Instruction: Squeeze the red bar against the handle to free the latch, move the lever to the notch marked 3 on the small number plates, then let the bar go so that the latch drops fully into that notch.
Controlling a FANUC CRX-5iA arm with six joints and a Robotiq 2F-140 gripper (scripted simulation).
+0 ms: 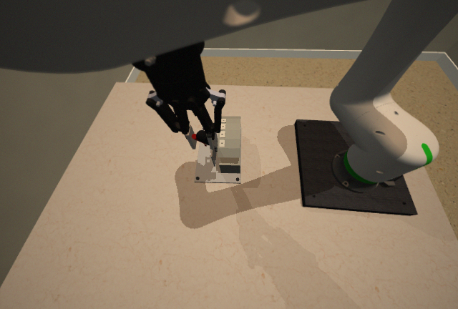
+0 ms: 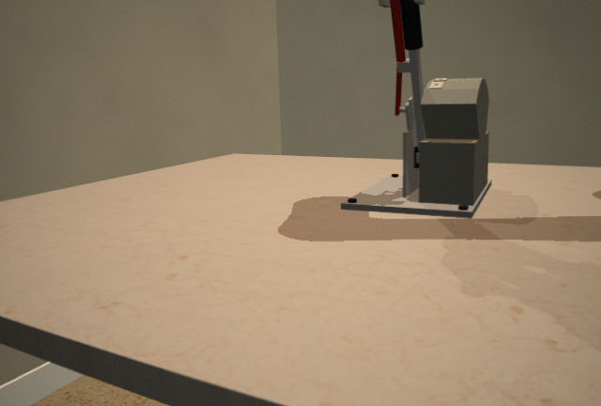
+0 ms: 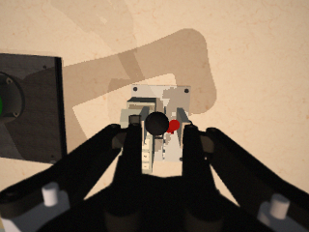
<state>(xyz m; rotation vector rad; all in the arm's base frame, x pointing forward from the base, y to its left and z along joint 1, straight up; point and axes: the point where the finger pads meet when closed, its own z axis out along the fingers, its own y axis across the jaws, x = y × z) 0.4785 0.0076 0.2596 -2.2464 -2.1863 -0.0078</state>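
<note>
Now: the red bar 10 mm ahead of my hand, 50 mm to the right of it and 110 mm below it.
</note>
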